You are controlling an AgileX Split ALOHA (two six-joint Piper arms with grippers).
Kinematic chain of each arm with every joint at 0, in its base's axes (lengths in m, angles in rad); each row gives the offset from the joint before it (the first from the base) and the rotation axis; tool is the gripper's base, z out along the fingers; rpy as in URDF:
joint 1: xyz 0 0 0.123 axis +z
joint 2: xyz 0 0 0 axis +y
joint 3: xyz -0.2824 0 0.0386 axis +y
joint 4: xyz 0.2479 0 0.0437 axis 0.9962 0 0.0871
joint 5: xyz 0 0 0 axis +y
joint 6: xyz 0.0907 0 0.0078 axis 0.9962 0 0.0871
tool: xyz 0 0 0 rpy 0 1.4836 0
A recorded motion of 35 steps. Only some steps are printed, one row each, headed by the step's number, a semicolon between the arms.
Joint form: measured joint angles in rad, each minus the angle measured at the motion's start. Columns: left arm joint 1, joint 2, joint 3, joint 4, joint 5, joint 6; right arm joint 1, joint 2, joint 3, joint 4, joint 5, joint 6.
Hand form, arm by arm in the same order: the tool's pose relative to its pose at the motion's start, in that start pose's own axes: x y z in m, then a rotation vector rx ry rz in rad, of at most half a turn. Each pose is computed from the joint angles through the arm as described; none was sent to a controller.
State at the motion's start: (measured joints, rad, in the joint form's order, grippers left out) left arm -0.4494 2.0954 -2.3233 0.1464 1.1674 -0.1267; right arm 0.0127 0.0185 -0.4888 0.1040 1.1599 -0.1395
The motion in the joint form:
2: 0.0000 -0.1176 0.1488 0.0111 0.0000 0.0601; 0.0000 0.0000 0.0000 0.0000 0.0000 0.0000
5: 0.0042 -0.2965 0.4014 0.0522 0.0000 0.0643; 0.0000 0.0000 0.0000 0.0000 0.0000 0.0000
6: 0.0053 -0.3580 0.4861 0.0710 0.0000 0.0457; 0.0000 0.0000 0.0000 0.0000 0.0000 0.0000
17: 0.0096 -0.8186 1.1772 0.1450 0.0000 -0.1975; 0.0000 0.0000 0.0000 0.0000 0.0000 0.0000
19: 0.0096 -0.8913 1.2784 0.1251 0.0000 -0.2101; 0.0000 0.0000 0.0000 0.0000 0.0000 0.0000
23: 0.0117 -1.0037 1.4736 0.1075 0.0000 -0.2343; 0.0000 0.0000 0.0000 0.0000 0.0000 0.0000
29: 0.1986 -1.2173 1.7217 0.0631 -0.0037 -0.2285; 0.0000 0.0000 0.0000 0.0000 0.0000 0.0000
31: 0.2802 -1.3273 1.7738 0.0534 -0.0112 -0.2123; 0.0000 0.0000 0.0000 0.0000 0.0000 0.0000
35: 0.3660 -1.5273 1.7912 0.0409 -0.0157 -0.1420; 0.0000 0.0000 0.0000 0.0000 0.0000 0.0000
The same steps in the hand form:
2: 0.0132 0.0052 -0.0249 -0.0113 0.0299 0.0688; 0.0000 0.0000 0.0000 0.0000 0.0000 0.0000
5: 0.0455 0.0166 -0.0548 -0.0531 0.0995 0.0980; 0.0000 0.0000 0.0000 0.0000 0.0000 0.0000
6: 0.0582 0.0208 -0.0650 -0.0722 0.1201 0.0906; 0.0000 0.0000 0.0000 0.0000 0.0000 0.0000
17: 0.1981 0.0434 -0.1137 -0.1822 0.3197 -0.0754; 0.0000 0.0000 0.0000 0.0000 0.0000 0.0000
19: 0.2232 0.0441 -0.1193 -0.1720 0.3507 -0.0932; 0.0000 0.0000 0.0000 0.0000 0.0000 0.0000
23: 0.2734 0.0462 -0.1205 -0.1756 0.4335 -0.1129; 0.0000 0.0000 0.0000 0.0000 0.0000 0.0000
29: 0.3439 0.0705 -0.1327 -0.2341 0.4867 -0.2931; 0.0000 0.0000 0.0000 0.0000 0.0000 0.0000
31: 0.3612 0.0765 -0.1449 -0.2580 0.4286 -0.3610; 0.0000 0.0000 0.0000 0.0000 0.0000 0.0000
35: 0.3751 0.0782 -0.1739 -0.2790 0.2530 -0.3840; 0.0000 0.0000 0.0000 0.0000 0.0000 0.0000

